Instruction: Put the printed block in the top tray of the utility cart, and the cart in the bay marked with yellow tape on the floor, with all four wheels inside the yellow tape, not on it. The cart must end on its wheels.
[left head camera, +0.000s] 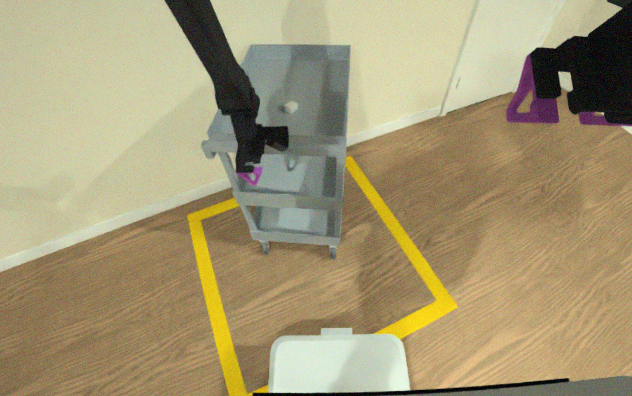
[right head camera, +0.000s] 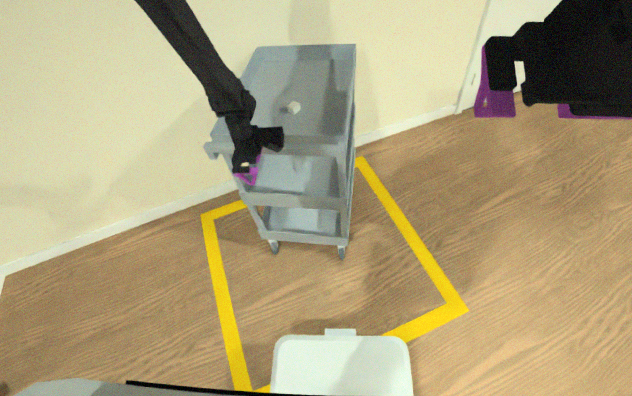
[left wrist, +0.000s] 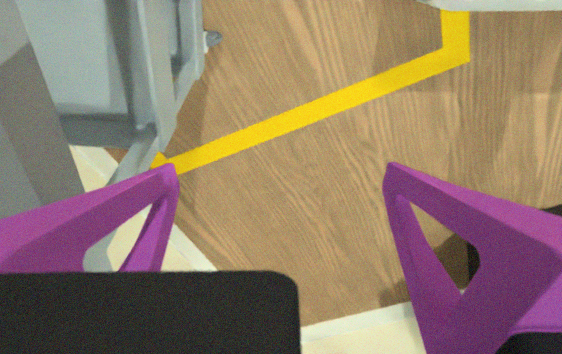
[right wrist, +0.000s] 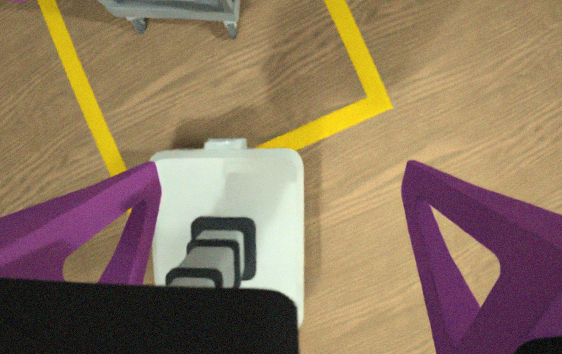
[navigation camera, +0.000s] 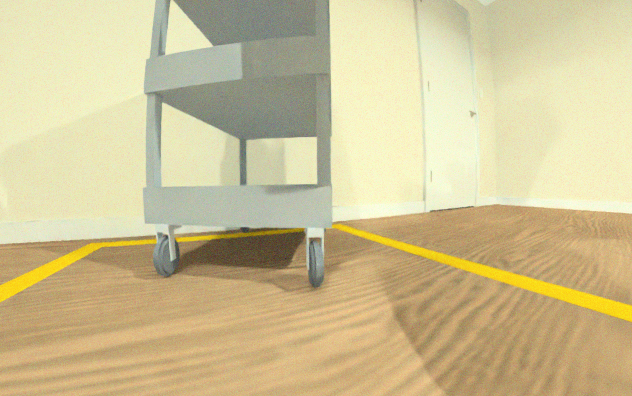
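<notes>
The grey utility cart (left head camera: 295, 200) (right head camera: 300, 200) (left wrist: 155, 75) (right wrist: 170, 11) (navigation camera: 235, 206) stands upright by the wall. The pale printed block (left head camera: 290, 106) (right head camera: 293, 107) lies in its top tray. Yellow tape (left head camera: 210, 290) (right head camera: 224, 300) (left wrist: 310, 112) (right wrist: 80, 80) (navigation camera: 450, 261) outlines the bay. The two near wheels are inside it. One far wheel (navigation camera: 245, 229) shows at or beyond the far tape strip; the other is hidden. My left gripper (left head camera: 250, 176) (right head camera: 248, 172) (left wrist: 280, 175) is open and empty by the cart's near left corner. My right gripper (left head camera: 569, 119) (right head camera: 537, 114) (right wrist: 281, 175) is open and empty, away from the cart.
My white base (left head camera: 340, 365) (right head camera: 342, 367) (right wrist: 270, 190) covers part of the near tape. A cream wall (left head camera: 100, 100) (navigation camera: 60, 100) runs behind the cart, close to its far end. A white door (left head camera: 505, 45) (navigation camera: 447, 100) is farther right.
</notes>
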